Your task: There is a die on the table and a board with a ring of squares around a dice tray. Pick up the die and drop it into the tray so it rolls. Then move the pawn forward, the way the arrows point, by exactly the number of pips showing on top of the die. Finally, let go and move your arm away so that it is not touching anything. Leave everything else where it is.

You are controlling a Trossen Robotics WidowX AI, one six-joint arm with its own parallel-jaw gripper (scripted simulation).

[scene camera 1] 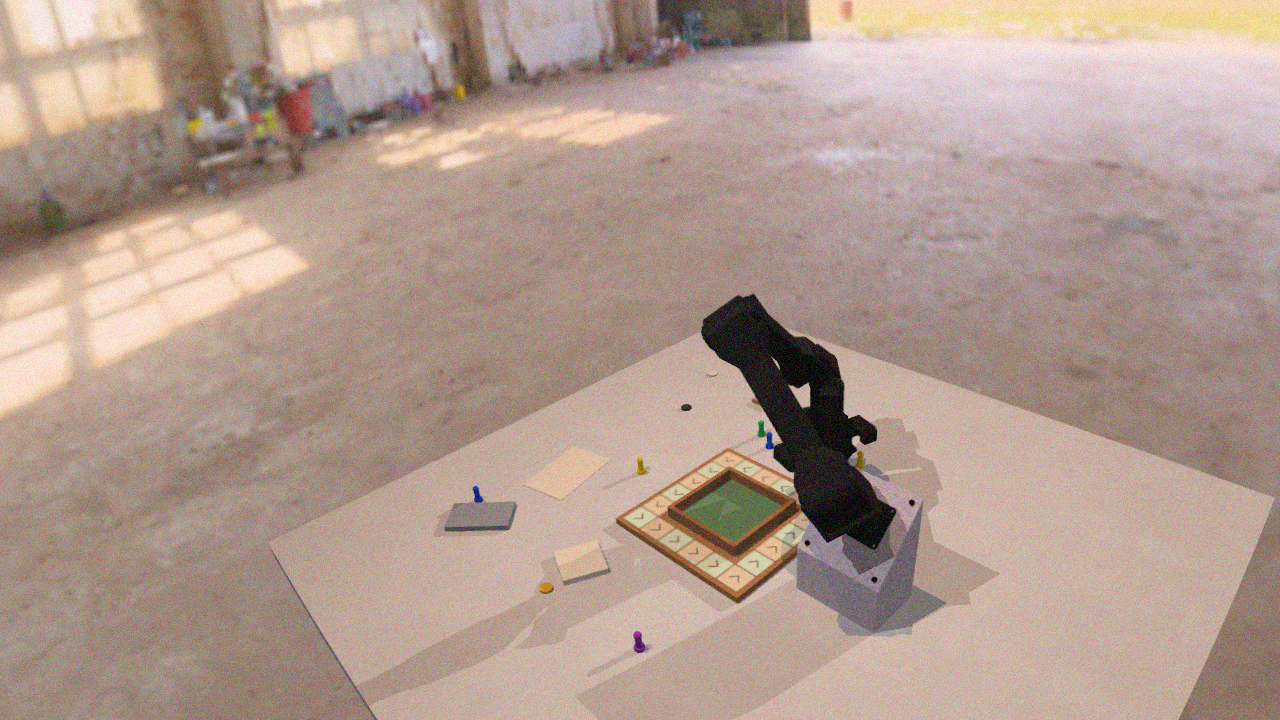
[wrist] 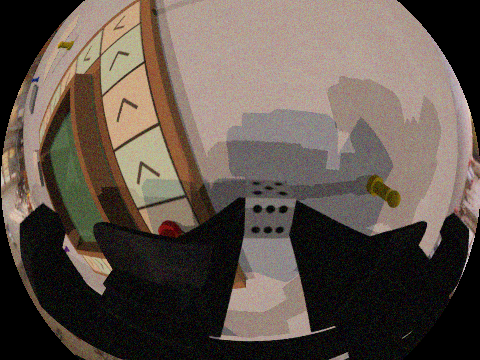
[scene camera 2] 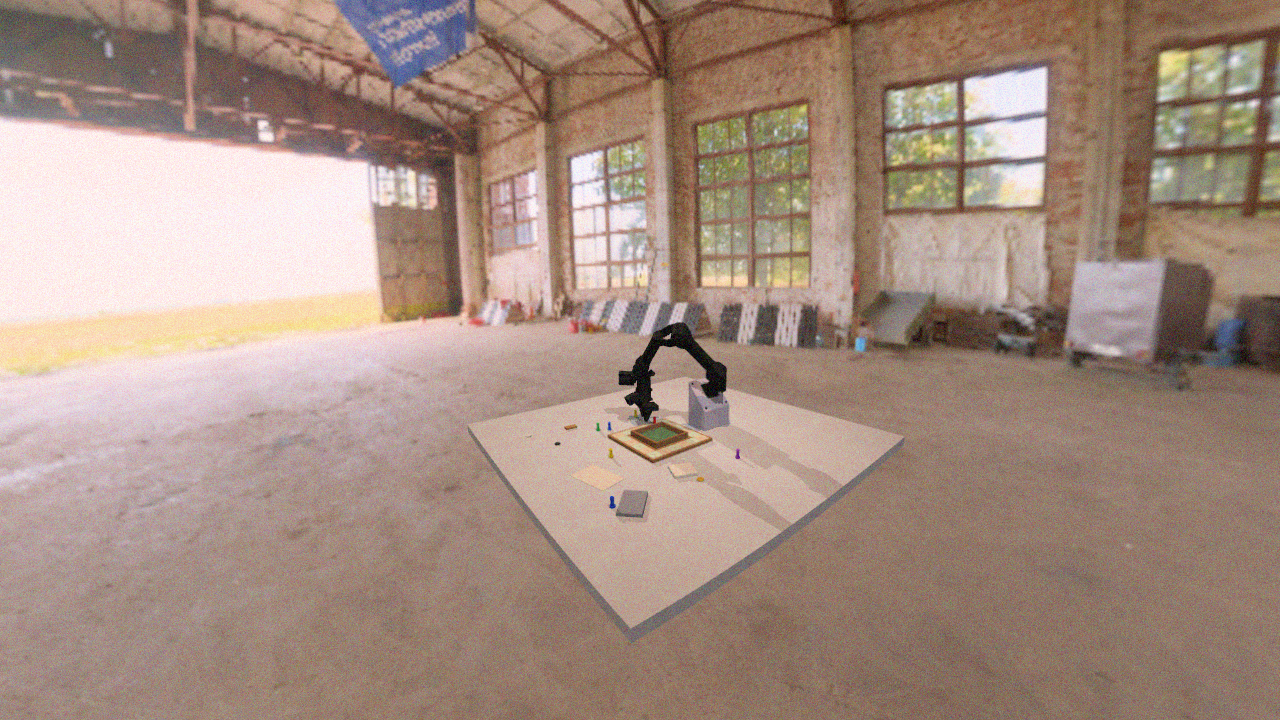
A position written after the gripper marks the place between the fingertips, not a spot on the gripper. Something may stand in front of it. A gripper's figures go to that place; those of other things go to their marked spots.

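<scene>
The gripper [scene camera 1: 825, 481] is 1.39 m from the lens, while a grey tile [scene camera 1: 474, 516] lies 1.41 m from the lens.
</scene>
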